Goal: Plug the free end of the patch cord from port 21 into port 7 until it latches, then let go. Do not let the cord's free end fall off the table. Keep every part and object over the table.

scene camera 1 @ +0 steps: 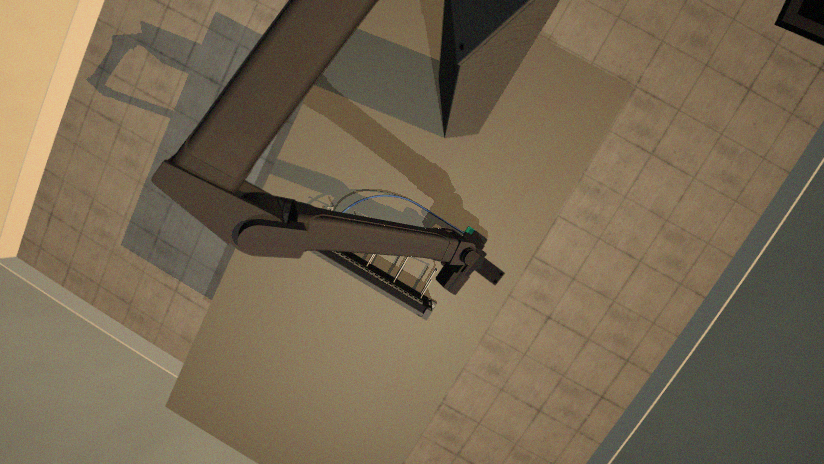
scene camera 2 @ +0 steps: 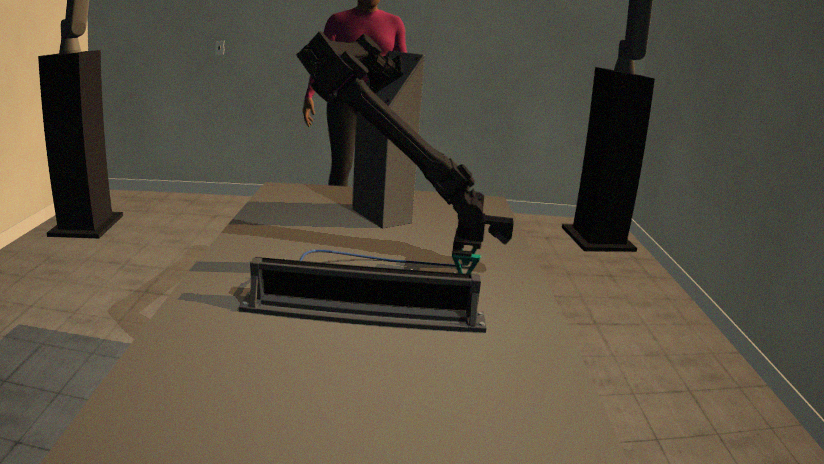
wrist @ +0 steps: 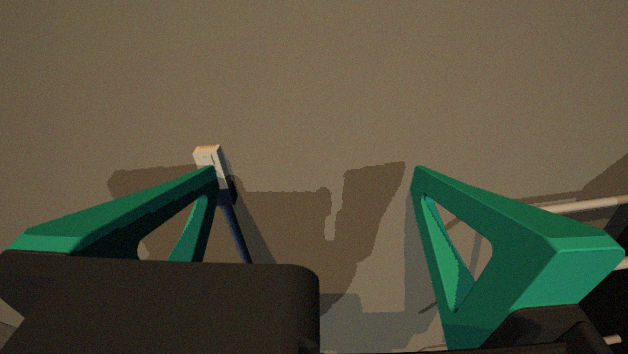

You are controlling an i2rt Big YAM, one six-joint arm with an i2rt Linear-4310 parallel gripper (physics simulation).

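Frame: origin at the arm's base, x ahead, y left, z up, level; millimetres.
Seen in the pictures: gripper, fingertip midpoint: (scene camera 2: 464, 272) (wrist: 314, 176); arm's base, origin of the base link: (scene camera 2: 388, 75).
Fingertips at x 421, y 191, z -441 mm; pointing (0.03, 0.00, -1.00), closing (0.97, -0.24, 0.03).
Note:
Pixels of each thing's top centre, then the offset from my fingertips to it. Level surfaces: height alone.
- port panel, middle of its top: (scene camera 2: 364, 263) (scene camera 1: 364, 265) dx +151, dy -257, dz +92 mm
- pale clear plug, middle of its top: (wrist: 210, 172) dx -48, dy +14, dz -1 mm
- dark blue boot, middle of its top: (wrist: 220, 198) dx -50, dy -2, dz -1 mm
- table, its level: dz -9 mm
The blue patch cord (scene camera 1: 389, 195) (scene camera 2: 345, 253) (wrist: 236, 232) arches behind the port panel (scene camera 1: 380, 284) (scene camera 2: 475, 304). Its free end, a pale clear plug (wrist: 207, 156) with a dark blue boot (wrist: 228, 194), is low at the table and looks rolled partly on its side. My gripper (scene camera 1: 469, 230) (scene camera 2: 465, 272) (wrist: 314, 176) is open, with its green fingertips low over the table near the panel's right end in scene camera 2. In the wrist view the left fingertip overlaps the plug's left side; contact is unclear. The right fingertip is well apart from it. Ports 7 and 21 cannot be made out.
Pale wire bars (scene camera 1: 401, 268) (wrist: 580, 204) stick out from the panel's rear, close to the right finger in the wrist view. The table (scene camera 1: 288, 345) (scene camera 2: 345, 397) has its side edge beyond the gripper. A dark pedestal (scene camera 1: 490, 80) (scene camera 2: 397, 184) stands behind.

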